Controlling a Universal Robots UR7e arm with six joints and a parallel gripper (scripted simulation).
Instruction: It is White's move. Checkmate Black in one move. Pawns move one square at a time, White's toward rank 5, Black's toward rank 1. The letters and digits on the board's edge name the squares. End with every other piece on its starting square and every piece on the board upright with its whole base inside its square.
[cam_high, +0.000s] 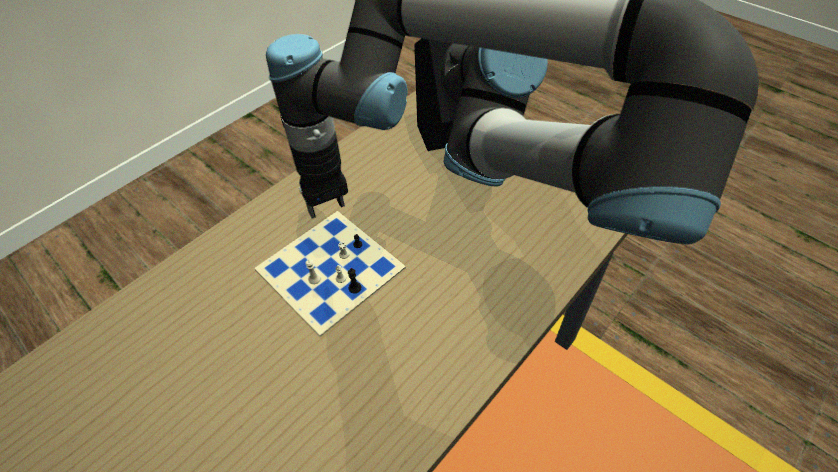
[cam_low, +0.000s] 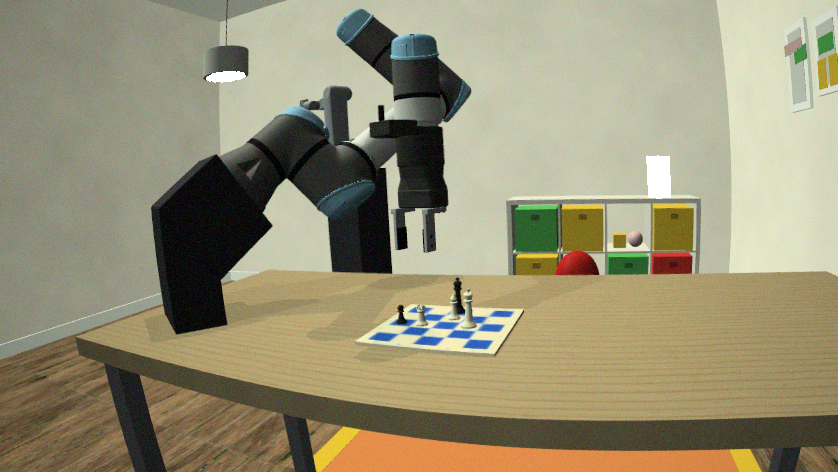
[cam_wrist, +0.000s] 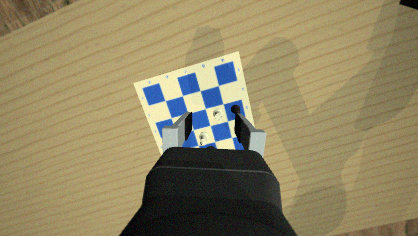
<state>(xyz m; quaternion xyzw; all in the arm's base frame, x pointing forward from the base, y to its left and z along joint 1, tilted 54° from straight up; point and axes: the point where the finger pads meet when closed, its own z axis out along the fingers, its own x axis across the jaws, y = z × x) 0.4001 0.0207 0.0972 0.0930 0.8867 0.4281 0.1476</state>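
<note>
Now: hand 130 mm above the black pawn, 40 mm past it and 10 mm to the right of it. The rest, counted from my hand: blue-and-cream chessboard (150 mm below, 30 mm to the left, 30 mm ahead); then black king (110 mm below, 100 mm to the left, 10 mm ahead); then tall white piece (110 mm below, 70 mm ahead, 40 mm to the left).
</note>
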